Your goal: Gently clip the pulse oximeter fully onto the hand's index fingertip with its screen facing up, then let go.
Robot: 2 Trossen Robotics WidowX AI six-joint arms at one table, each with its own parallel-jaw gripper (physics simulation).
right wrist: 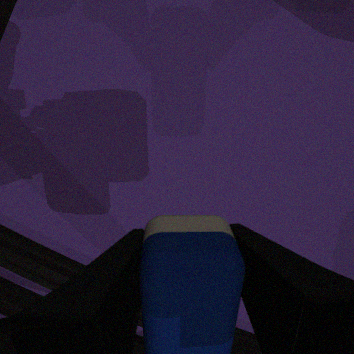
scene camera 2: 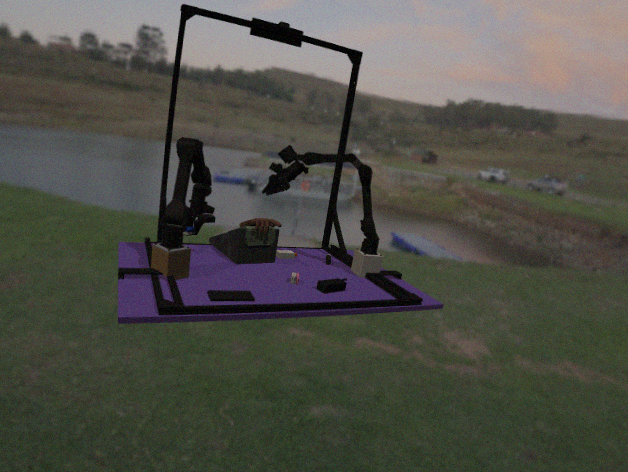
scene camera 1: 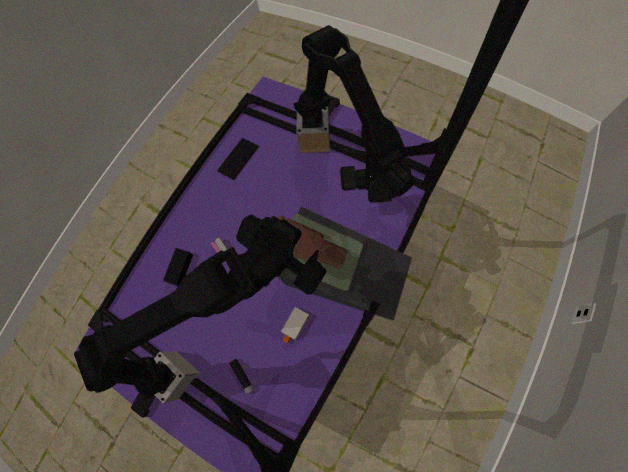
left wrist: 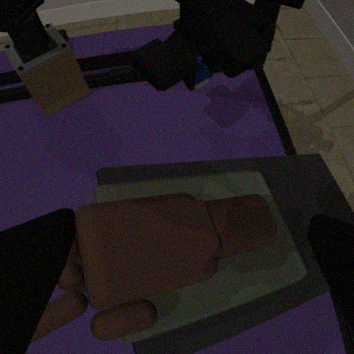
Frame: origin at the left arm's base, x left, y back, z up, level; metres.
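Seen in the pictures: left gripper, fingertip midpoint: (scene camera 2: 264, 193) (scene camera 1: 300, 238) (left wrist: 194, 223); right gripper, fingertip midpoint: (right wrist: 186, 236) (scene camera 2: 193, 233) (left wrist: 198, 82); left arm's base, link origin: (scene camera 2: 368, 252) (scene camera 1: 161, 377); right arm's base, link origin: (scene camera 2: 171, 246) (scene camera 1: 312, 119) (left wrist: 34, 45).
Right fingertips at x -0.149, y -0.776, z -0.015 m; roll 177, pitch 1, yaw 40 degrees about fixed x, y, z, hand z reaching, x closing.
Note:
Offsets run from my right fingertips to a thing's top centre. "spot": to the spot under its first point.
The pulse oximeter {dz +0.030, dx +0.010, dy -0.013 m} (right wrist: 192, 285) (left wrist: 202, 75) is blue with a whitish edge. My right gripper (right wrist: 186, 236) is shut on it, above the table and apart from the hand. The brown hand (scene camera 1: 309, 242) (scene camera 2: 260, 222) (left wrist: 145, 250) lies on a green pad {spot: dz +0.026, dx -0.030, dy +0.184 m} (left wrist: 230, 182) on the dark sloped block (scene camera 1: 383, 276) (scene camera 2: 228, 248) (left wrist: 305, 185). In the left wrist view the thumb {dz +0.105, dx +0.062, dy +0.322 m} (left wrist: 125, 320) shows, and a finger (left wrist: 60, 315) beside it runs behind my gripper's finger, its tip hidden. My left gripper (scene camera 2: 269, 190) (left wrist: 194, 223) is open and empty, above the hand.
A white box with an orange end {dz -0.062, dx -0.039, dy +0.447 m} (scene camera 1: 295, 323) (scene camera 2: 285, 254), a dark cylinder {dz -0.062, dx -0.006, dy +0.649 m} (scene camera 1: 240, 375), a black box {dz -0.055, dx +0.360, dy +0.527 m} (scene camera 1: 177, 266) (scene camera 2: 331, 285), a flat black slab {dz -0.082, dx +0.461, dy +0.119 m} (scene camera 1: 238, 158) (scene camera 2: 230, 295) and a small pink-white item {dz -0.058, dx +0.288, dy +0.396 m} (scene camera 1: 219, 245) (scene camera 2: 294, 278) lie around the block. Black rails edge the purple table.

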